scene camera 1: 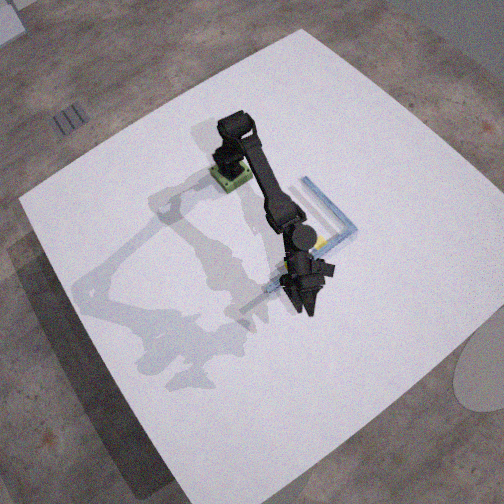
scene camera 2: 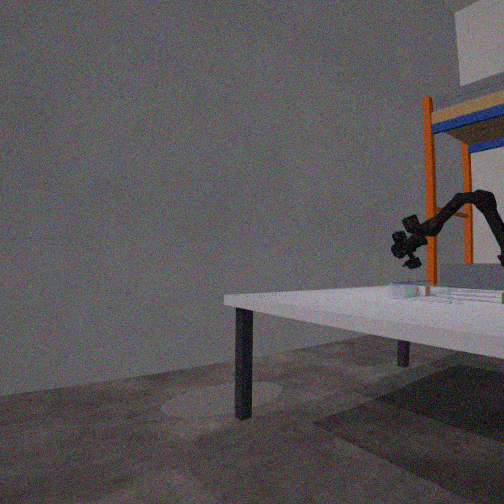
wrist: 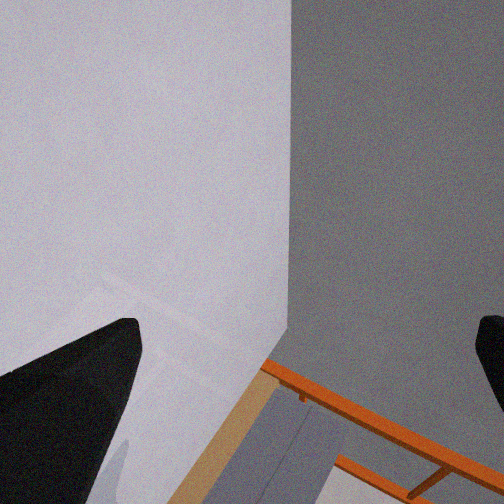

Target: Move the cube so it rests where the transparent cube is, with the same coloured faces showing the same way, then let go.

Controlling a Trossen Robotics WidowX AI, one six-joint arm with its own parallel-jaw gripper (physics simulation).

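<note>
My gripper (scene camera 1: 303,299) hangs above the white table, right of centre, and shows raised over the table in the second scene view (scene camera 2: 407,255). In the wrist view the two dark fingertips sit far apart at the left and right edges with nothing between them (wrist: 300,370), so it is open and empty. A pale blue and yellow patch (scene camera 1: 322,240), partly hidden under the arm, lies beside an L-shaped pale blue outline (scene camera 1: 335,210). I cannot tell whether this patch is the cube or the transparent cube. The wrist view shows only walls and a shelf.
The arm's green base (scene camera 1: 230,176) stands at the back middle of the table. An orange and blue shelf frame (scene camera 2: 462,150) stands behind the table. The table's near edge (scene camera 2: 330,305) is on the left of the arm.
</note>
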